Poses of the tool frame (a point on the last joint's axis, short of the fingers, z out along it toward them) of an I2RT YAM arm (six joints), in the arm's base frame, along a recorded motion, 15 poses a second.
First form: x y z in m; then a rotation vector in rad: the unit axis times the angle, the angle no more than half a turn.
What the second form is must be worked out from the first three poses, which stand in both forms.
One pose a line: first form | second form
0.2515 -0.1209 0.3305 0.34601 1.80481 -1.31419 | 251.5 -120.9 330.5 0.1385 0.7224 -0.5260 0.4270
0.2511 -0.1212 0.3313 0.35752 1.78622 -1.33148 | 251.1 -121.2 331.3 0.1432 0.7153 -0.5332 0.4283
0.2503 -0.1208 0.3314 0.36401 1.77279 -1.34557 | 250.3 -120.8 331.4 0.1458 0.7101 -0.5390 0.4288
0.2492 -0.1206 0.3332 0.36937 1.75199 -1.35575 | 249.2 -120.6 333.2 0.1482 0.7032 -0.5441 0.4330
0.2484 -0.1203 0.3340 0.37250 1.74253 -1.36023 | 248.4 -120.3 334.0 0.1496 0.7000 -0.5464 0.4349
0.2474 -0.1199 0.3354 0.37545 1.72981 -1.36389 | 247.4 -119.9 335.4 0.1510 0.6959 -0.5487 0.4381
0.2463 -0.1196 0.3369 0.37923 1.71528 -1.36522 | 246.3 -119.6 336.9 0.1529 0.6914 -0.5503 0.4425
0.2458 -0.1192 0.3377 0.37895 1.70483 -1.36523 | 245.8 -119.2 337.7 0.1530 0.6883 -0.5512 0.4461
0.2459 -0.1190 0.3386 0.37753 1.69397 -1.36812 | 245.9 -119.0 338.6 0.1526 0.6849 -0.5531 0.4492
